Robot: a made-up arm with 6 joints.
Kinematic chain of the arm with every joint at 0, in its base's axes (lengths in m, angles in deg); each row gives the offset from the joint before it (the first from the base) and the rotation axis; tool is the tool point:
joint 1: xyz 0 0 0.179 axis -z
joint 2: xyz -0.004 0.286 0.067 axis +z
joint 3: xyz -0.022 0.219 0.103 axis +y
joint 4: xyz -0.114 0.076 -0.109 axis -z
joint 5: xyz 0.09 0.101 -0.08 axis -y
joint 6: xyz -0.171 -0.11 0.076 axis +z
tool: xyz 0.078 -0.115 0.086
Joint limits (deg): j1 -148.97..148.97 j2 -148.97..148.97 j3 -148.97..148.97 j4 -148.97..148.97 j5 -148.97..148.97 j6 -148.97..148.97
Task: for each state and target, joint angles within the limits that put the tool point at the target. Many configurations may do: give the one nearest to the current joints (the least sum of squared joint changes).
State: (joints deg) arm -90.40 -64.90 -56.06 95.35 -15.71 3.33
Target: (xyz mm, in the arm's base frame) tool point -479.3 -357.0 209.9
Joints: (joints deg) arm -127.40 -45.47 -34.64 91.85 -23.14 2.25
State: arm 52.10 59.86 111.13 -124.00 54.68 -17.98
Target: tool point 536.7 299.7 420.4
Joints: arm 92.73 22.67 127.19 -144.00 54.68 -10.33
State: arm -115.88 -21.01 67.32 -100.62 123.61 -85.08
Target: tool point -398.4 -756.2 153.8
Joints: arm -123.84 -12.19 64.75 -98.00 115.43 -83.32
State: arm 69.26 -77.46 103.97 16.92 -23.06 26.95
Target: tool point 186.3 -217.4 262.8
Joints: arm 88.75 -127.96 77.49 -3.54 -50.45 32.23
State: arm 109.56 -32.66 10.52 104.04 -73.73 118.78
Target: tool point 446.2 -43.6 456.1
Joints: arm 109.86 -33.93 40.03 137.82 -73.28 130.42
